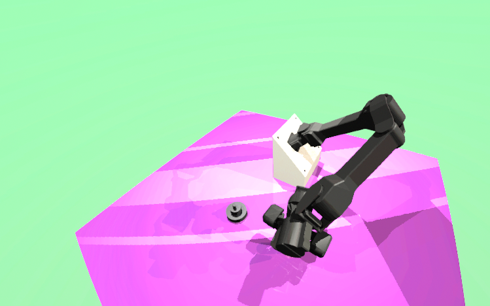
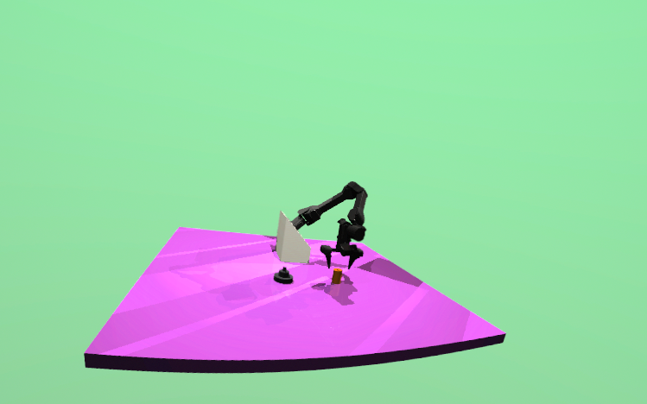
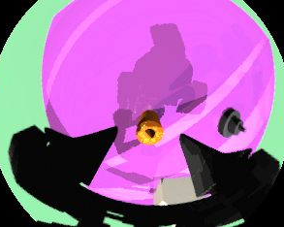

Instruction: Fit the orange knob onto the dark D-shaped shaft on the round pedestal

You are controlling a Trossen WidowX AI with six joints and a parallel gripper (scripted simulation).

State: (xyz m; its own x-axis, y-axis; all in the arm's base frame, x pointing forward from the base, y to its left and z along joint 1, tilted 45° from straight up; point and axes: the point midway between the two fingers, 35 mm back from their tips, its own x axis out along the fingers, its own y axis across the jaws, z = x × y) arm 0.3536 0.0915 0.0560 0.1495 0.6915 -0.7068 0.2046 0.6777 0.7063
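The orange knob lies 30 mm below my gripper tip. From my gripper tip the other things lie so: round pedestal: 40 mm behind, 240 mm to the right, 30 mm below.
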